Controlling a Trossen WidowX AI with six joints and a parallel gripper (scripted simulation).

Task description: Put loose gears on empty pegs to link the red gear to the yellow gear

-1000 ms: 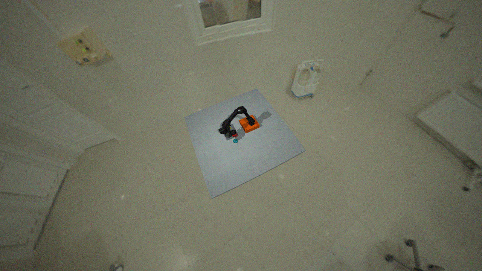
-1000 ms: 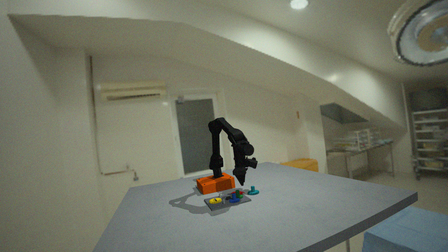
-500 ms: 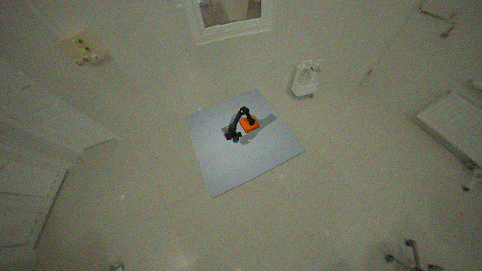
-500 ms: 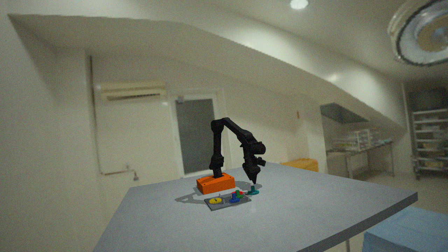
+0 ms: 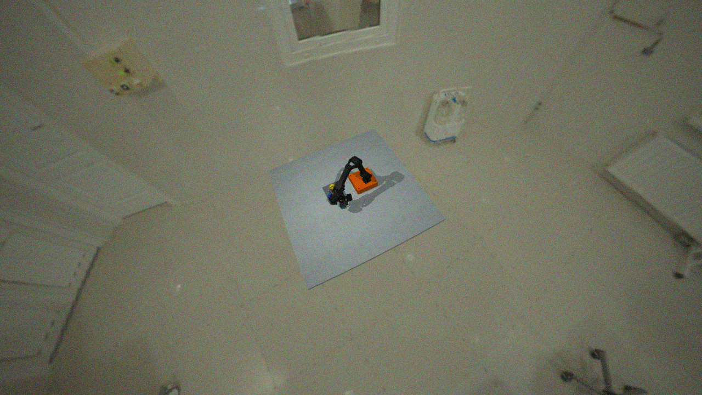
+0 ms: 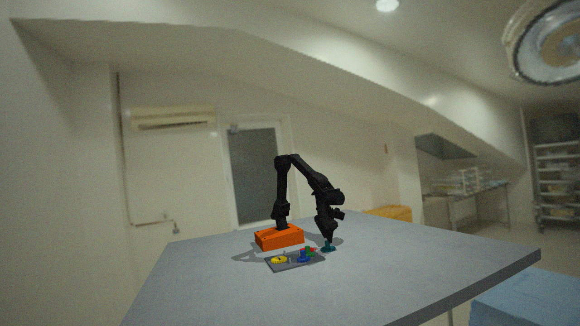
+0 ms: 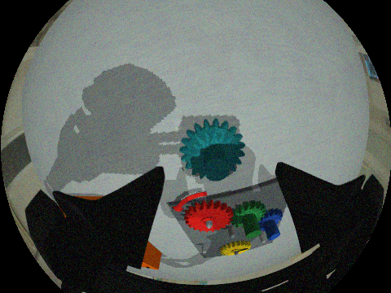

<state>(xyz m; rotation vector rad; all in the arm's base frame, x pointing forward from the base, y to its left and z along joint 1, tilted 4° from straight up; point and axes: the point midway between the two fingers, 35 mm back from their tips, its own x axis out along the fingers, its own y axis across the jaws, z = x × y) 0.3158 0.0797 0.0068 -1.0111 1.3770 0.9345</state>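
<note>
My gripper tip is 10 mm past the teal gear and 30 mm above it. Also, from my gripper tip: red arrow 50 mm behind, 50 mm to the right, 40 mm below; then red gear 40 mm behind, 90 mm to the right, 30 mm below; then green gear 10 mm ahead, 110 mm to the right, 20 mm below.
</note>
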